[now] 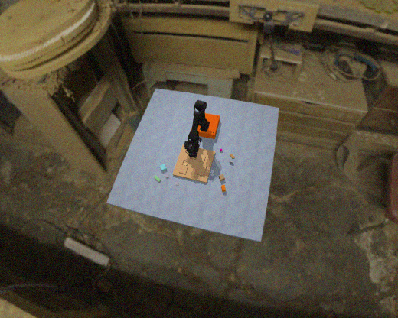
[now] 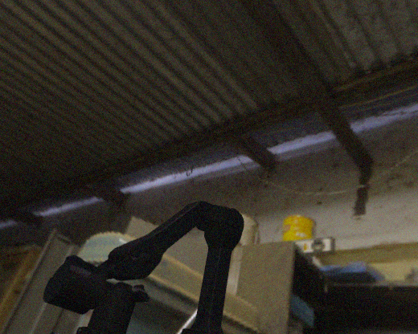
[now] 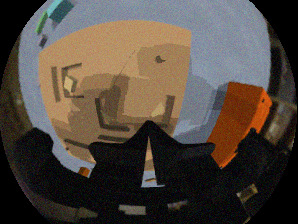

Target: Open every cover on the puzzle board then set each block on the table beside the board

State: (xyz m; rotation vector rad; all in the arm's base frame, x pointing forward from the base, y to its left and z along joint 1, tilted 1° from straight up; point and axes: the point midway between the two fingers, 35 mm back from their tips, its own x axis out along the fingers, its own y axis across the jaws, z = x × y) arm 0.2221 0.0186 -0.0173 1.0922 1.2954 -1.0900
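Right now the tan puzzle board is 90 mm ahead of my gripper tip and 30 mm to the left of it. Round my gripper tip: magenta piece 100 mm behind, 190 mm to the left, 10 mm below; small grey piece 30 mm behind, 320 mm to the left, 10 mm below; cyan block 240 mm ahead, 200 mm to the right, 10 mm below.
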